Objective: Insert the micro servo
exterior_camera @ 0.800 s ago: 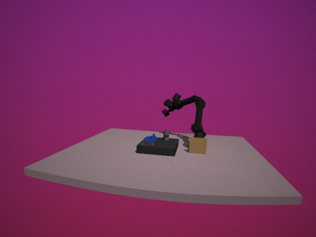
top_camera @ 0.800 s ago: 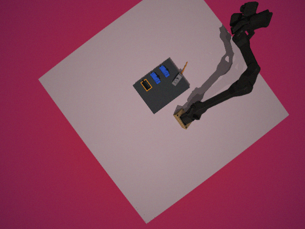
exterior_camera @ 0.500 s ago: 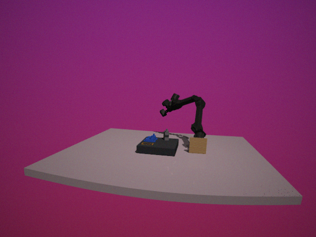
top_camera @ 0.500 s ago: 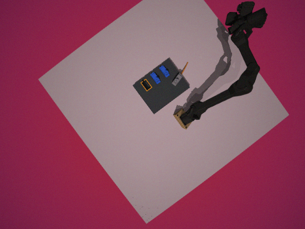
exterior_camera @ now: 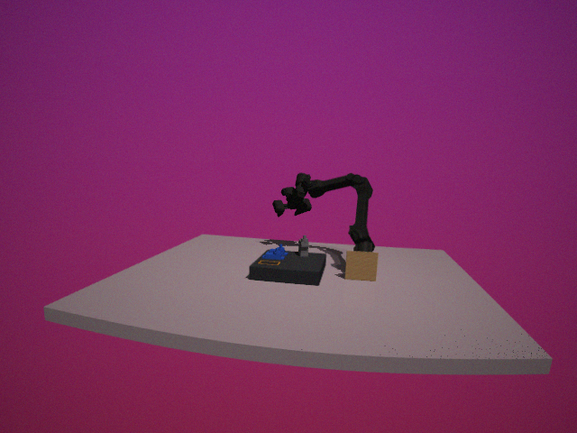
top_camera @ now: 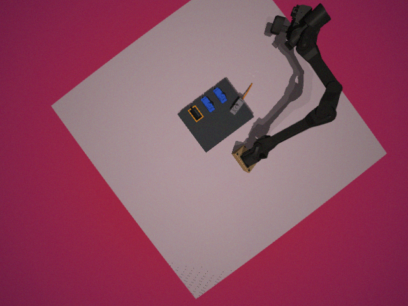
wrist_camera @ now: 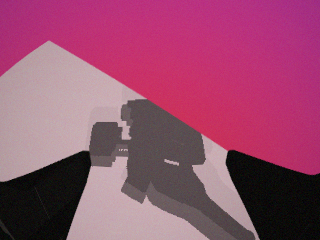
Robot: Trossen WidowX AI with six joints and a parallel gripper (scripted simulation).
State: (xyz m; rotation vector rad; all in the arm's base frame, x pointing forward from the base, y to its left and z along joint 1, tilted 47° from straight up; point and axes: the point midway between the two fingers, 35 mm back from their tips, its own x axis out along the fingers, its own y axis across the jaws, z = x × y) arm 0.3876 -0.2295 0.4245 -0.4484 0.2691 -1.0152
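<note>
Right now the dark deck is 49 cm to the left of my gripper tip, 19 cm behind it and 12 cm below it.
</note>
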